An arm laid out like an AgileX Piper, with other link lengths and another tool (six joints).
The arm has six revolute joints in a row. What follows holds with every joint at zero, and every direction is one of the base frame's. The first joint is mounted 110.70 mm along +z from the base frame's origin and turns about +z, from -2.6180 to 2.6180 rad. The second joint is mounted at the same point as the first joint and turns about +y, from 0.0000 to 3.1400 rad. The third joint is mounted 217.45 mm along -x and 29.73 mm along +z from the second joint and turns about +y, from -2.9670 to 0.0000 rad. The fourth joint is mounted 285.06 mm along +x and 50.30 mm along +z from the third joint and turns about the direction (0.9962, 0, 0.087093), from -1.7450 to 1.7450 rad. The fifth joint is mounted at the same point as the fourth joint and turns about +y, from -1.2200 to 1.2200 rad. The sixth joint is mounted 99.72 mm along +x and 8.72 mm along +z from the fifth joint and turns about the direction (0.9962, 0, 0.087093), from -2.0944 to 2.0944 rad. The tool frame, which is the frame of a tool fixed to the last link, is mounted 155.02 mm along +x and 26.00 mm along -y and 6.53 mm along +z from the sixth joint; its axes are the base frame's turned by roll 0.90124, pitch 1.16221 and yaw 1.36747 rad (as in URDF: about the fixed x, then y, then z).
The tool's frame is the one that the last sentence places.
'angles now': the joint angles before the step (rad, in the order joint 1, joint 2, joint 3, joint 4, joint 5, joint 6). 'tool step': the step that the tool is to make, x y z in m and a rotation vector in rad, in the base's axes. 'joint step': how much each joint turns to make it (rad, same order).
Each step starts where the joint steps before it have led.
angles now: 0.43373 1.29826 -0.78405 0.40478 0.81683 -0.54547
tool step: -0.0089 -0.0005 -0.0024 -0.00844 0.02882 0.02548
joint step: 0.00010 -0.00001 0.00016 0.00370 0.03700 -0.01514
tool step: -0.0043 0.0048 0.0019 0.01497 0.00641 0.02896
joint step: -0.00028 -0.00379 -0.00023 0.02759 0.01691 -0.03814
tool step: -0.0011 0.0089 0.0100 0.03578 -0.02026 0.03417
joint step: 0.00020 -0.02394 0.00017 0.04242 0.00932 -0.05313
